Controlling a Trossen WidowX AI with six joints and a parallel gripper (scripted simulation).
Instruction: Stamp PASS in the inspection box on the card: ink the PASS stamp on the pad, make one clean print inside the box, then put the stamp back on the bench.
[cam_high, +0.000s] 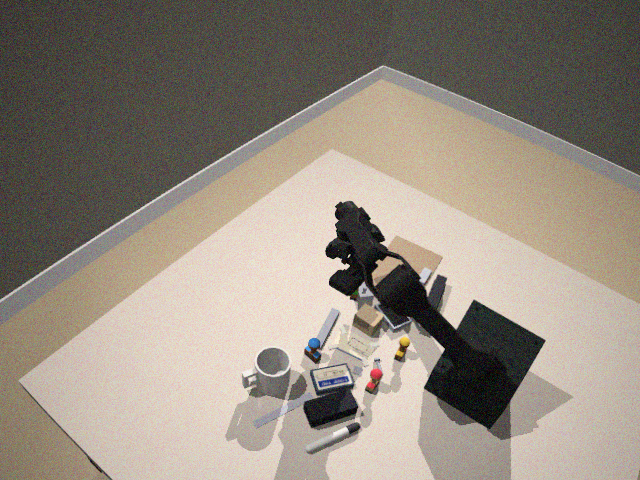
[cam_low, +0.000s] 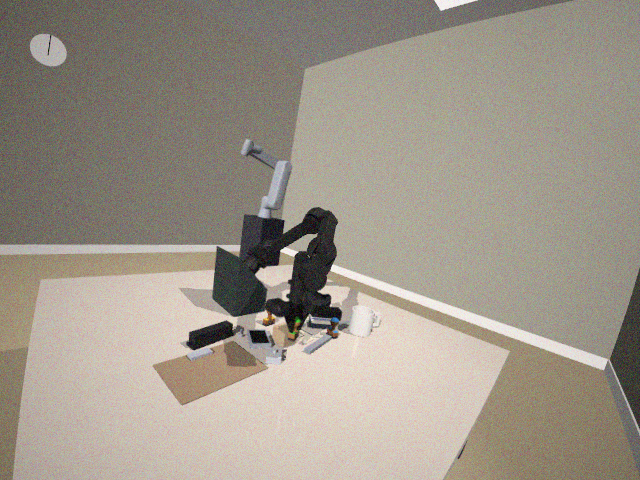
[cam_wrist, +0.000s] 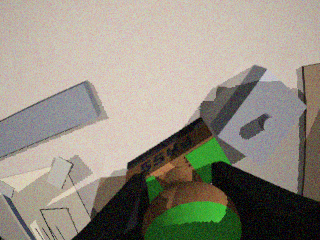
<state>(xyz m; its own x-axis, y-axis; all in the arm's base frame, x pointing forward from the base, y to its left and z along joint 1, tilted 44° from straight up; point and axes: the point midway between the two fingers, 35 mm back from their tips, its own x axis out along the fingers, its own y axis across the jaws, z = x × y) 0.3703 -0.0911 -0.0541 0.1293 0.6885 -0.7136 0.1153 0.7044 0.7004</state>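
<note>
Right now my gripper tip is 11 cm past the ink pad, 3 cm to the left of it and 7 cm above it. The rest, counted from my gripper tip: cardboard box: 6 cm behind, 3 cm to the left, 5 cm below; green stamp: right at my gripper tip; grey bar: 2 cm ahead, 10 cm to the left, 7 cm below.
</note>
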